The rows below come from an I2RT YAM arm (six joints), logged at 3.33 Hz.
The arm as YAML. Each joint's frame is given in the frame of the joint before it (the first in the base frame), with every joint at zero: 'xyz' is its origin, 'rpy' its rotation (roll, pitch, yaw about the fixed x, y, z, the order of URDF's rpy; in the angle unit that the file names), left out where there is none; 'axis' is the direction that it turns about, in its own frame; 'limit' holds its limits. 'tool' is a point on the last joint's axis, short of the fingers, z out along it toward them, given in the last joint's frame.
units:
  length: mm
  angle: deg
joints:
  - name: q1
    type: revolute
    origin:
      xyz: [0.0, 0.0, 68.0]
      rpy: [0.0, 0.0, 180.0]
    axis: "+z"
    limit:
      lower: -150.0
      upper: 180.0
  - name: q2
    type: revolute
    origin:
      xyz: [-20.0, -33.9, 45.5]
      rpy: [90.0, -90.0, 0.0]
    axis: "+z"
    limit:
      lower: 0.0
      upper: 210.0
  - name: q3
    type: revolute
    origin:
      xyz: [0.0, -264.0, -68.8]
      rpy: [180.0, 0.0, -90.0]
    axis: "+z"
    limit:
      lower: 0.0
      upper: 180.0
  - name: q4
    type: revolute
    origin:
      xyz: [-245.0, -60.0, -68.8]
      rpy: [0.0, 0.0, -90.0]
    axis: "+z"
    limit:
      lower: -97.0
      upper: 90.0
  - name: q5
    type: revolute
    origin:
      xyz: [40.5, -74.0, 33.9]
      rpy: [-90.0, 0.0, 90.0]
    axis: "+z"
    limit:
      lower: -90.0
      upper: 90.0
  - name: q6
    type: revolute
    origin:
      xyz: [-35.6, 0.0, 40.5]
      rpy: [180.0, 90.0, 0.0]
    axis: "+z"
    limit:
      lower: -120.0
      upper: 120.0
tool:
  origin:
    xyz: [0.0, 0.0, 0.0]
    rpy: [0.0, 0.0, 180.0]
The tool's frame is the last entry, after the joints.
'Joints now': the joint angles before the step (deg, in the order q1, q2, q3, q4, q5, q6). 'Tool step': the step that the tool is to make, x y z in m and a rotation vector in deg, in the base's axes. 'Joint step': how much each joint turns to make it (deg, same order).
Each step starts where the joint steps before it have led.
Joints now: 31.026, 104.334, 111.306, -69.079, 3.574, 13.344
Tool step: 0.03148, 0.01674, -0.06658, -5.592, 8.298, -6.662
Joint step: 0.000, 9.638, -0.854, -0.043, 3.037, 5.966
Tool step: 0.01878, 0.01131, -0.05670, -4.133, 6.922, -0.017
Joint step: 0.000, 8.131, 0.001, 0.066, -0.021, 0.023
